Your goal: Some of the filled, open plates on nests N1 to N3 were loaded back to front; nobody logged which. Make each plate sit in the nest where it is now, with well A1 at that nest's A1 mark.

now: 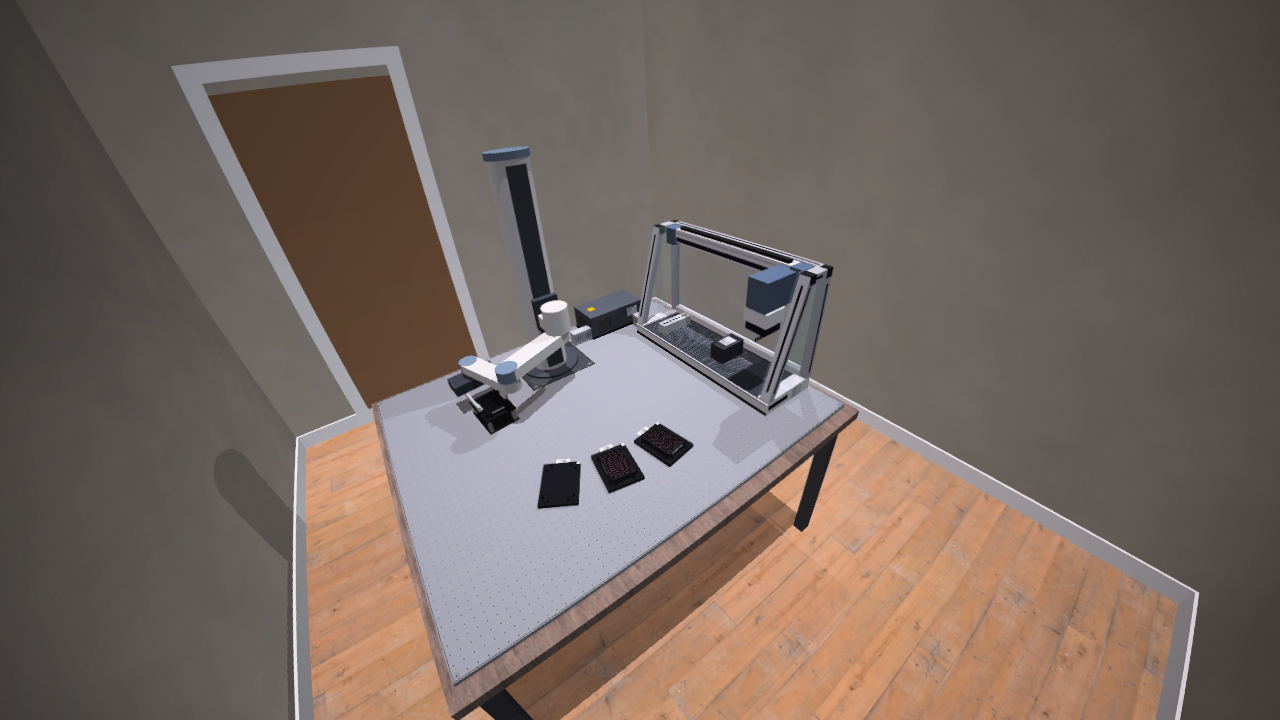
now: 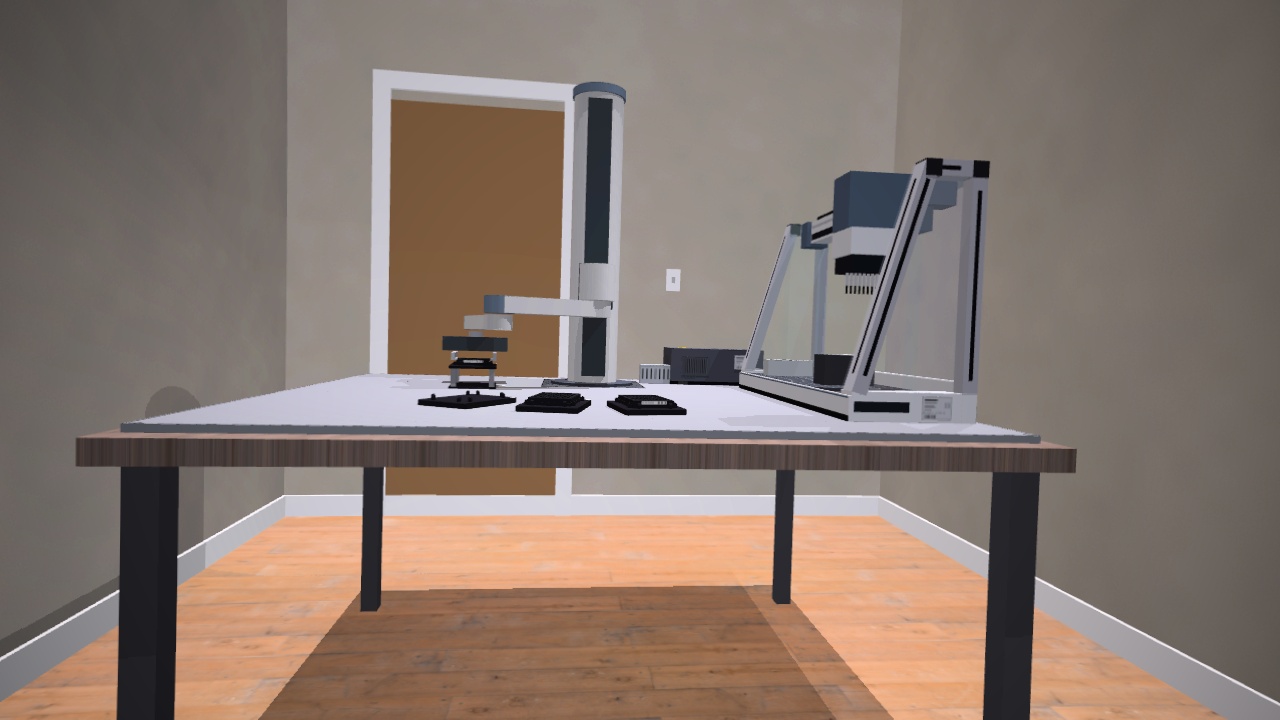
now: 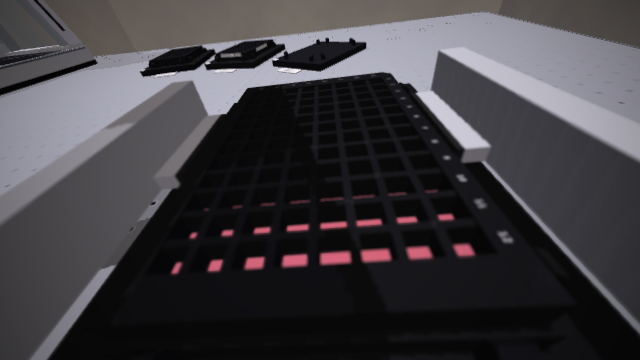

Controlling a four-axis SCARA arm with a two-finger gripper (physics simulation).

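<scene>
My gripper (image 1: 491, 404) (image 2: 471, 360) (image 3: 314, 90) is shut on a black well plate (image 3: 320, 295), gripped by its long sides. The plate is level, at the top of a small stand (image 2: 454, 379) at the table's back left; whether it rests there is hidden. Pink liquid shows in its near wells, and the nearest blurred side label looks like 12. An empty black nest (image 1: 559, 484) (image 2: 465, 401) (image 3: 322, 56) has pins on it. Two filled open plates (image 1: 617, 462) (image 1: 664, 440) sit in the other two nests. Nest names and A1 marks are unreadable.
The arm's tall column (image 1: 519, 223) (image 2: 608, 223) stands at the back. A gantry liquid handler (image 1: 791, 340) (image 2: 966, 286) occupies the right side, with a dark block on its deck. A dark box (image 1: 608, 313) (image 2: 702, 365) stands between them. White tags lie beside the nests.
</scene>
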